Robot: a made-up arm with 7 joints.
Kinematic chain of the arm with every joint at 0, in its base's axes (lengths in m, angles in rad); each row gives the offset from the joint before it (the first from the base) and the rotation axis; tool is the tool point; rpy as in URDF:
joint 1: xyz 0 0 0.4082 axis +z
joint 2: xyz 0 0 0 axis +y
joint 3: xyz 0 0 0.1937 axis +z
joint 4: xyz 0.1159 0 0 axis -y
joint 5: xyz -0.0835 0 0.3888 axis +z
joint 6: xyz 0 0 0 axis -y
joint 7: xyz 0.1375 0 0 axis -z
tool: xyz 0 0 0 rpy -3.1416 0 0
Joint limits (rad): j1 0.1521..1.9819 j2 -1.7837..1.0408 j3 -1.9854..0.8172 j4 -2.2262..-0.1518 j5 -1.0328..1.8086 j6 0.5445..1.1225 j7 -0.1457..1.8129
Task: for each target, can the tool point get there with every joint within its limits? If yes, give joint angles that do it. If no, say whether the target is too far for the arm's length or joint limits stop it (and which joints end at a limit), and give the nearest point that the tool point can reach.
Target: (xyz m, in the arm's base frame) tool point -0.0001 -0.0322 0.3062
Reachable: no: joint limits stop it (at a limit: joint 1, joint 2, joint 4, joint 6) | nearest point 0.1427 -0.1404 -0.0211 | short by 0.373 m
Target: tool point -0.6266 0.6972 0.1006
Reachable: no: too far | nearest point -0.4637 0.5295 0.2030 | short by 0.255 m
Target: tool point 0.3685 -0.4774 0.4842
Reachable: yes | joints 0.7668 -1.3757 -1.5171 -1.8160 0.3681 0.9325 0.0224
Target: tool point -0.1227 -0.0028 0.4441
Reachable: no: joint limits stop it (at a limit: joint 1, joint 3, joint 4, joint 6) | nearest point -0.4209 0.0951 0.6055 | short by 0.353 m
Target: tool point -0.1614 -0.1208 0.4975
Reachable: no: joint limits stop it (at a limit: joint 1, joint 2, joint 3, joint 4, joint 6) | nearest point -0.3558 -0.1069 0.7107 | short by 0.289 m
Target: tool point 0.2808 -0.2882 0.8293
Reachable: yes | joints 0.7256 -1.3997 -0.8392 -1.8520 0.4418 0.7589 0.5559
